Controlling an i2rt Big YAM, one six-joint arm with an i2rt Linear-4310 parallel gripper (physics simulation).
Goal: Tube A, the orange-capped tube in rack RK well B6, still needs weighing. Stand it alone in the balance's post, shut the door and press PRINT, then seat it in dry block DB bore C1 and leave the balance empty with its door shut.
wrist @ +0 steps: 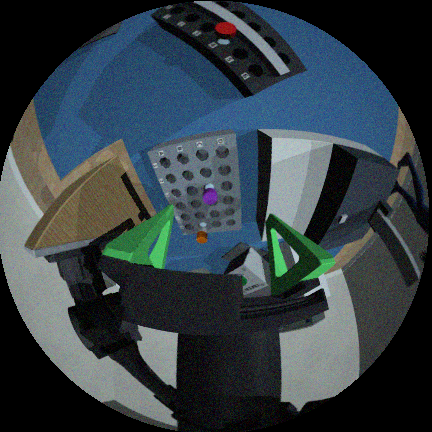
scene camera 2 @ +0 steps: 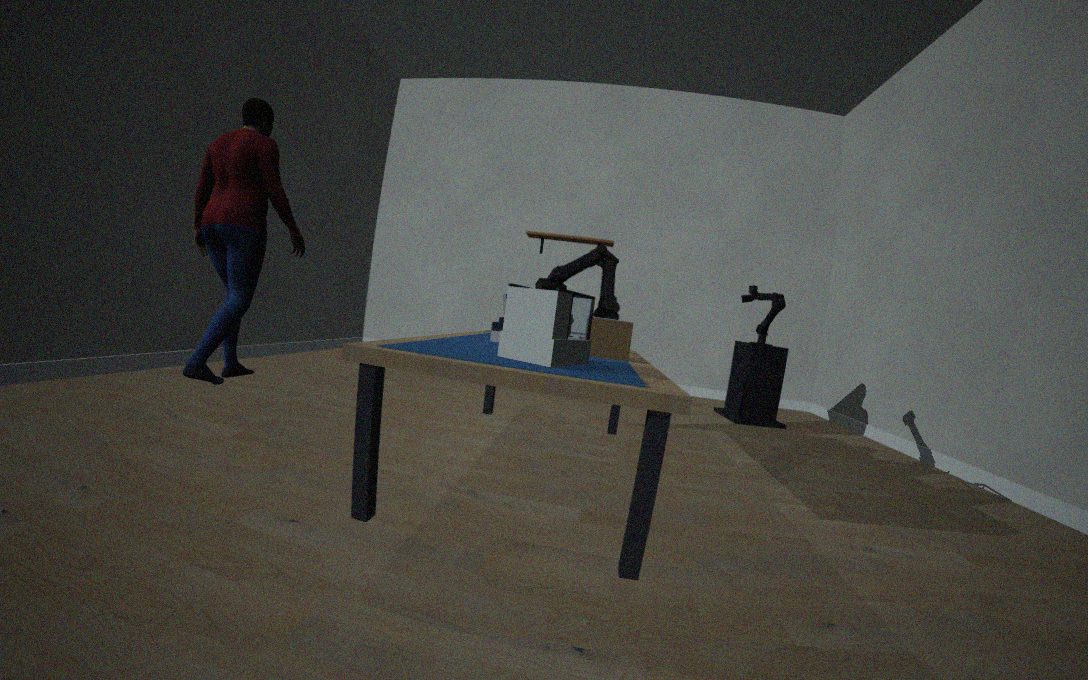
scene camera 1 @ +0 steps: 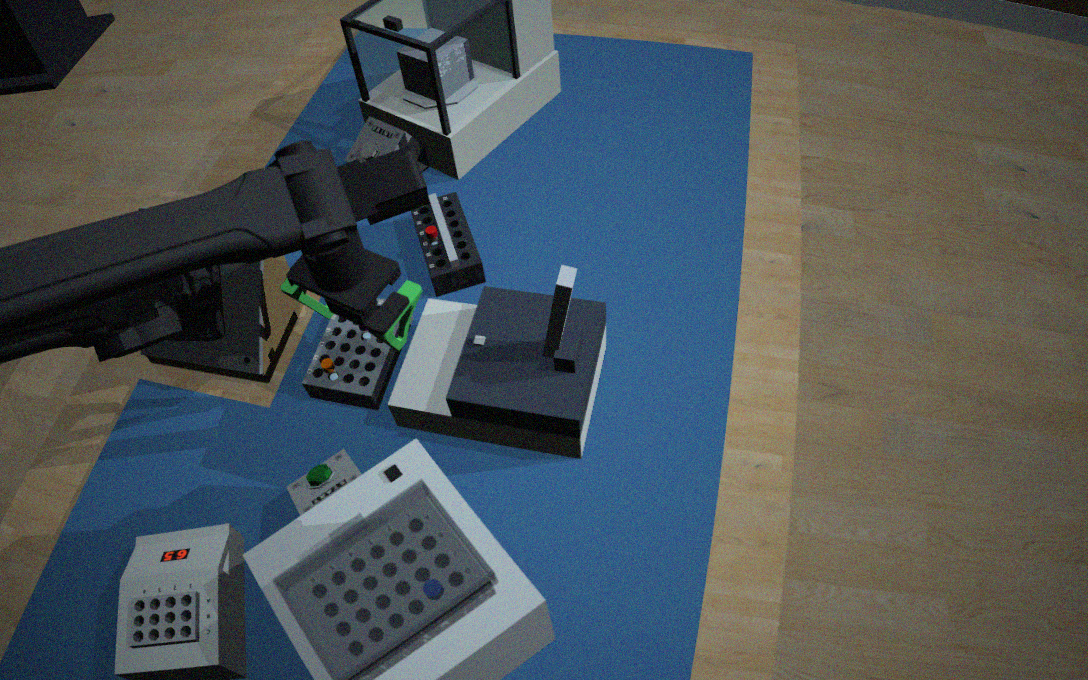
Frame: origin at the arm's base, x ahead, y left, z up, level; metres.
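Where they show: gripper, fingertip midpoint: point(wrist: 222, 213) point(scene camera 1: 365, 330); arm's base, link origin: point(wrist: 75, 242) point(scene camera 2: 608, 335) point(scene camera 1: 192, 287).
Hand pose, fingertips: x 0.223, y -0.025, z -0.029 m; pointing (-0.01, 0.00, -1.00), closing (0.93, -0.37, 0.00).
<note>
Things, the pixels of their top centre, and the offset from my fingertips. "pt": a spot on its surface instead.
- orange-capped tube A, top centre: point(scene camera 1: 326, 363) point(wrist: 201, 239) dx -0.036, dy -0.042, dz -0.005 m
- grey rack RK, top centre: point(wrist: 201, 196) point(scene camera 1: 355, 341) dx -0.021, dy +0.004, dz -0.030 m
- purple-capped tube, top centre: point(wrist: 208, 201) point(scene camera 1: 361, 322) dx -0.010, dy +0.013, dz -0.005 m
- balance, top centre: point(scene camera 2: 561, 289) dx -0.005, dy +0.411, dz +0.163 m
- small block with a red display, top centre: point(scene camera 1: 163, 590) dx -0.128, dy -0.319, dz +0.010 m
- red-capped tube, top centre: point(wrist: 225, 27) point(scene camera 1: 430, 229) dx +0.039, dy +0.153, dz -0.003 m
- white device with a dark top, surface spot: point(scene camera 1: 513, 336) pt dx +0.166, dy -0.011, dz +0.020 m
- grey panel, surface spot: point(scene camera 1: 375, 137) pt dx -0.071, dy +0.306, dz +0.012 m
- large bored block, surface spot: point(scene camera 1: 505, 605) pt dx +0.206, dy -0.297, dz +0.075 m
The orange-capped tube A point(scene camera 1: 326, 364) point(wrist: 202, 237) stands in the grey rack RK point(scene camera 1: 343, 398) point(wrist: 167, 147), near the rack's lower end in the wrist view. My gripper point(scene camera 1: 361, 328) point(wrist: 222, 213) is open and empty, tilted above the rack, with its green fingers wide apart. A purple-capped tube point(wrist: 210, 196) stands in the same rack between the fingers in the wrist view. The balance point(scene camera 1: 509, 108) point(scene camera 2: 529, 324) stands at the far end; whether its door is open is unclear. The small block with a red display point(scene camera 1: 160, 585), which looks like dry block DB, stands at the lower left.
A dark rack point(scene camera 1: 458, 279) point(wrist: 200, 60) with a red-capped tube point(scene camera 1: 430, 230) point(wrist: 226, 28) lies between balance and RK. A white device with a dark top point(scene camera 1: 513, 336) point(wrist: 370, 175) stands beside RK. A grey panel point(scene camera 1: 375, 137) is partly behind the arm. A large bored block point(scene camera 1: 505, 605) stands nearer.
</note>
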